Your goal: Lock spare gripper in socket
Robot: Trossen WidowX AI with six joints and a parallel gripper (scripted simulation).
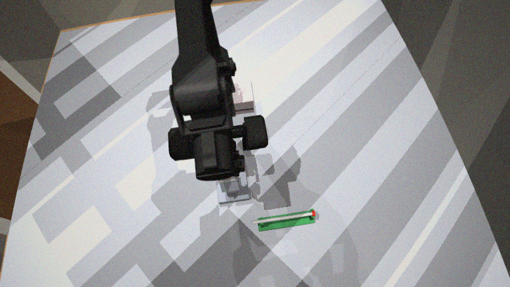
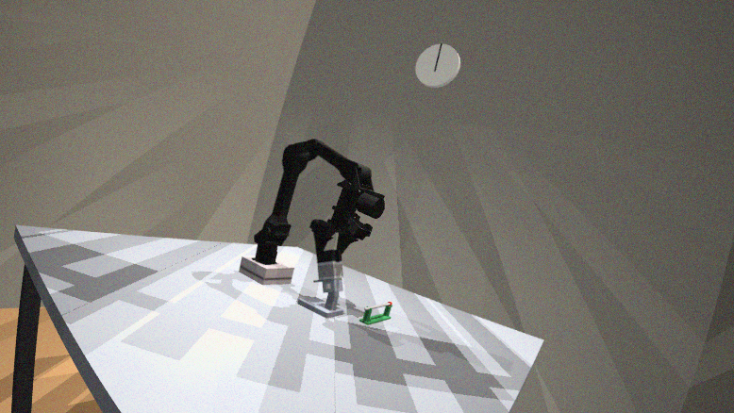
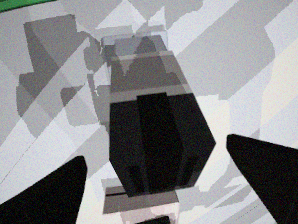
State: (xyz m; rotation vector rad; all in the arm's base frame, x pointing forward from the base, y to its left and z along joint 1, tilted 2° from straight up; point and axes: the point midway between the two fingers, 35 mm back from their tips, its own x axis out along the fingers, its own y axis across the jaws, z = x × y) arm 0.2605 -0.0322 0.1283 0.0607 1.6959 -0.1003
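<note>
My gripper tip is 2 cm short of the spare gripper and 3 cm above it. The rest, counted from my gripper tip: green cradle: 15 cm ahead, 11 cm to the left, 13 cm below; grey mount: 3 cm ahead, 10 cm below.
</note>
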